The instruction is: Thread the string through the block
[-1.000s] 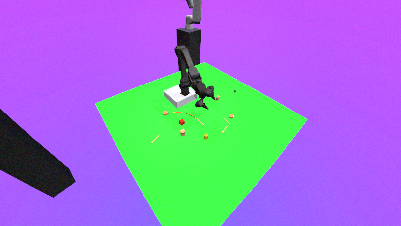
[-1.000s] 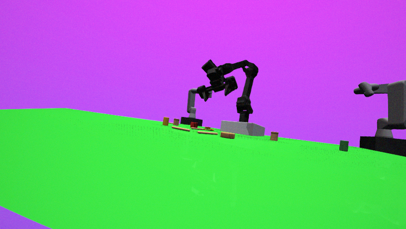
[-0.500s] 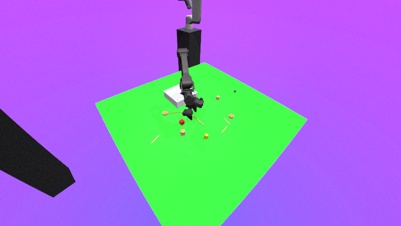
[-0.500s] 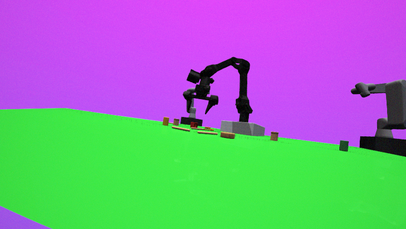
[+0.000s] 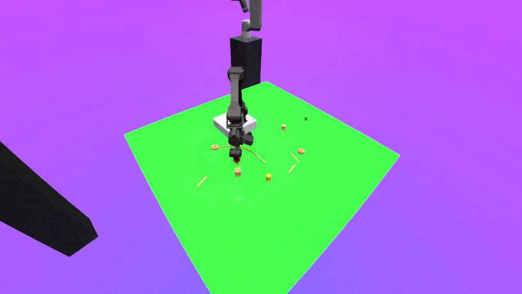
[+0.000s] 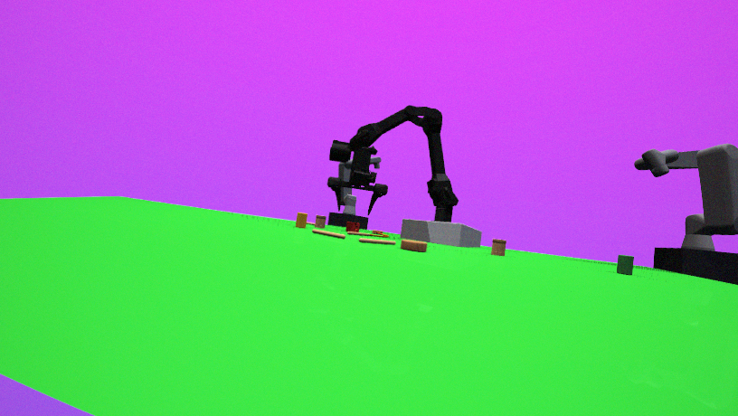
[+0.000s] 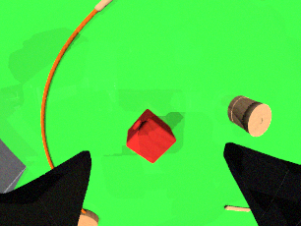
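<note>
Now: the red block 40 mm below my gripper tip and 10 mm behind it. The rest, counted from my gripper tip: round wooden button (180 mm behind, 50 mm below, 20 mm to the right); thin wooden stick (100 mm to the left, 70 mm ahead, 60 mm below); tan cylinder (70 mm to the right, 70 mm ahead, 40 mm below).
</note>
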